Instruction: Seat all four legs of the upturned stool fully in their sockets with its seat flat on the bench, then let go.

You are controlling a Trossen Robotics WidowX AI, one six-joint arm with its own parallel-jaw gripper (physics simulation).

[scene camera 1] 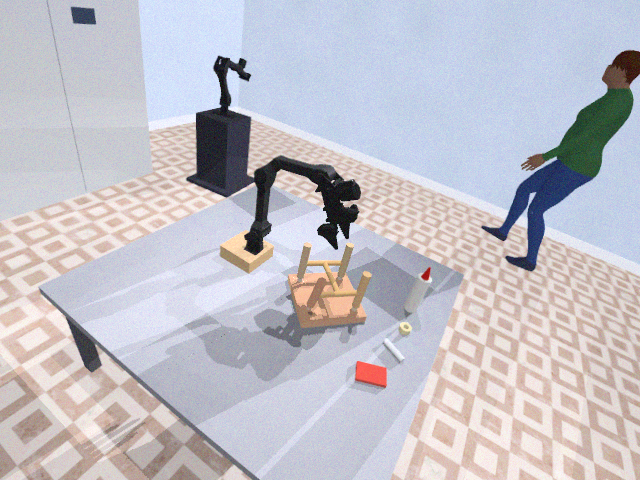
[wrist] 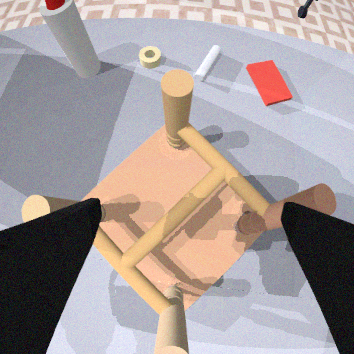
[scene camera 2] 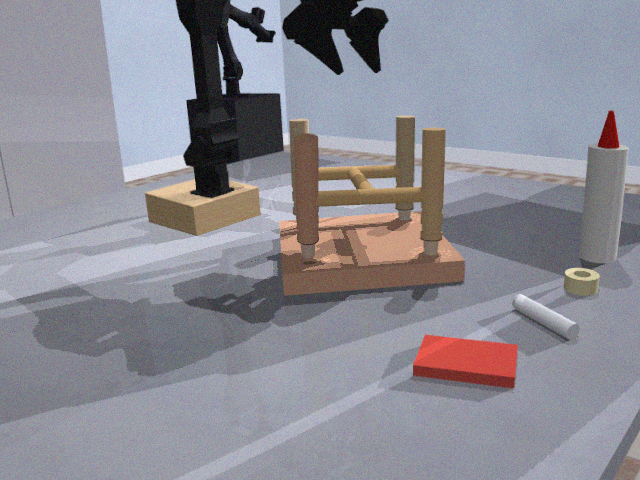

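Pixels of known places: gripper, fingertip midpoint: (scene camera 1: 342,244) (wrist: 193,209) (scene camera 2: 360,72); arm's base, link origin: (scene camera 1: 253,248) (scene camera 2: 212,191).
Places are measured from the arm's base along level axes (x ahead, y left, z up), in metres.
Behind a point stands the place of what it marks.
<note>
The stool's pinkish seat (scene camera 1: 330,320) @[x 0.444, y -0.149, z -0.032 m] (scene camera 2: 372,277) @[x 0.456, y -0.138, z -0.043 m] (wrist: 145,170) @[x 0.454, y 0.008, z -0.028 m] lies upside down and looks flat on the bench. Its reddish-brown front-left leg (scene camera 1: 316,294) @[x 0.375, y -0.181, z 0.091 m] (scene camera 2: 307,188) @[x 0.380, y -0.177, z 0.086 m] (wrist: 312,200) @[x 0.382, y -0.161, z 0.156 m], front-right leg (scene camera 1: 362,289) @[x 0.507, y -0.058, z 0.093 m] (scene camera 2: 433,180) @[x 0.510, y -0.057, z 0.084 m] (wrist: 177,107) @[x 0.487, y -0.041, z 0.132 m], back-right leg (scene camera 1: 346,258) @[x 0.390, y 0.078, z 0.093 m] (scene camera 2: 405,160) @[x 0.393, y 0.080, z 0.078 m] (wrist: 37,210) @[x 0.386, y 0.093, z 0.150 m] and back-left leg (scene camera 1: 305,259) @[x 0.257, y -0.036, z 0.095 m] (scene camera 2: 298,127) @[x 0.258, y -0.035, z 0.144 m] (wrist: 171,327) @[x 0.265, y -0.023, z 0.123 m] stand upright. Pale narrower ends show between the front legs and back-right leg and the seat; the back-left leg's foot is hidden in scene camera 2. My gripper (scene camera 1: 341,243) @[x 0.382, y -0.038, z 0.231 m] (scene camera 2: 358,71) @[x 0.382, y -0.038, z 0.231 m] (wrist: 193,209) @[x 0.382, y -0.038, z 0.231 m] is open and empty above the stool.
A white bottle with a red tip (scene camera 1: 413,295) @[x 0.693, y 0.113, z 0.029 m] (scene camera 2: 602,204) @[x 0.709, y 0.111, z 0.033 m] (wrist: 75,42) @[x 0.680, y 0.126, z 0.044 m], a yellow ring (scene camera 1: 401,331) @[x 0.701, y -0.023, z -0.051 m] (scene camera 2: 581,287) @[x 0.716, y -0.024, z -0.048 m], a white rod (scene camera 1: 393,349) @[x 0.694, y -0.133, z -0.043 m] (scene camera 2: 545,316) @[x 0.700, y -0.141, z -0.045 m] and a red block (scene camera 1: 371,374) @[x 0.653, y -0.272, z -0.047 m] (scene camera 2: 465,359) @[x 0.654, y -0.277, z -0.048 m] lie right of or before the stool. My arm's wooden base (scene camera 1: 248,262) @[x 0.034, y -0.089, z -0.002 m] is behind left.
</note>
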